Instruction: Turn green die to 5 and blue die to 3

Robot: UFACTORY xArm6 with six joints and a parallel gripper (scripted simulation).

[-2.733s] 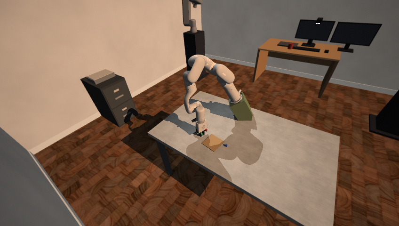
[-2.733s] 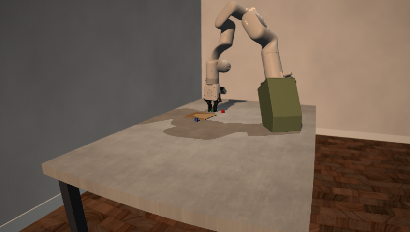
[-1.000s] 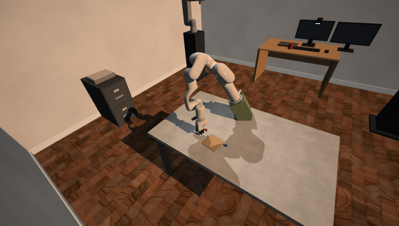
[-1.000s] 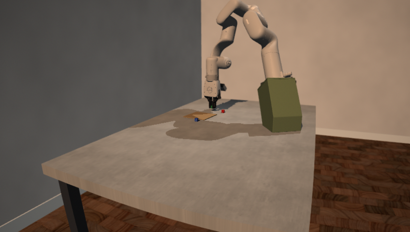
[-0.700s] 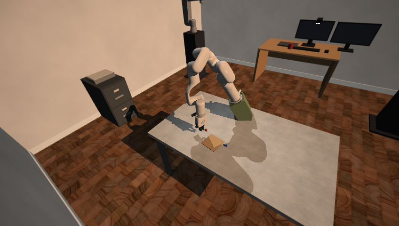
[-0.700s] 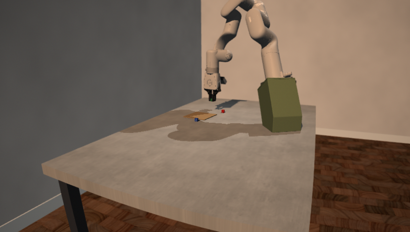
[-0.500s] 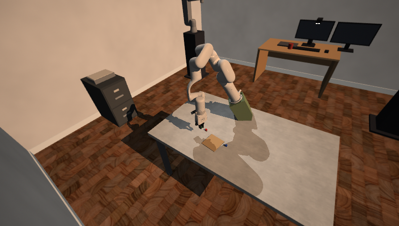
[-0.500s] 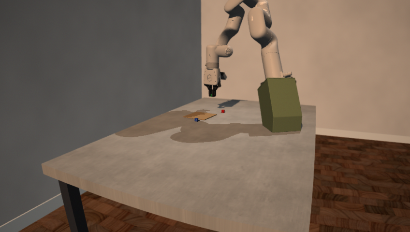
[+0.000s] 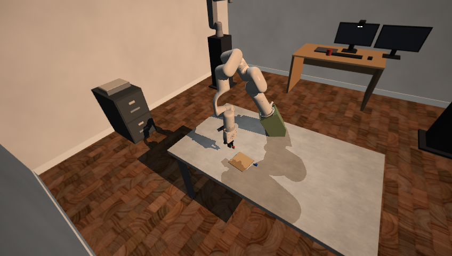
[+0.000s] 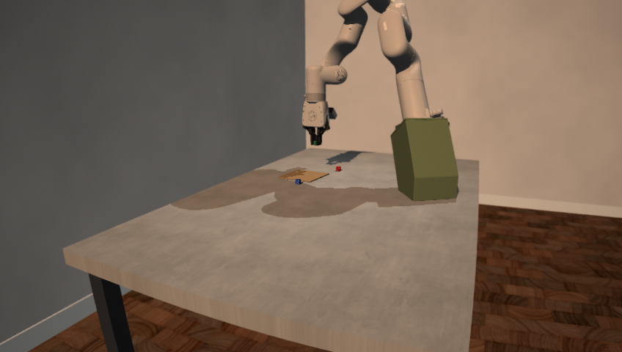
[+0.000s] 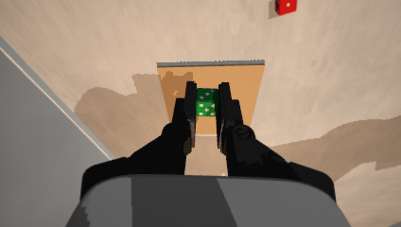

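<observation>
My gripper is now 100 mm to the right of the tan mat and 120 mm above it. The rest, counted from my hand: blue die: 30 mm behind, 210 mm to the left, 120 mm below; green die: 10 mm below; red die: 80 mm behind, 30 mm to the right, 120 mm below.
</observation>
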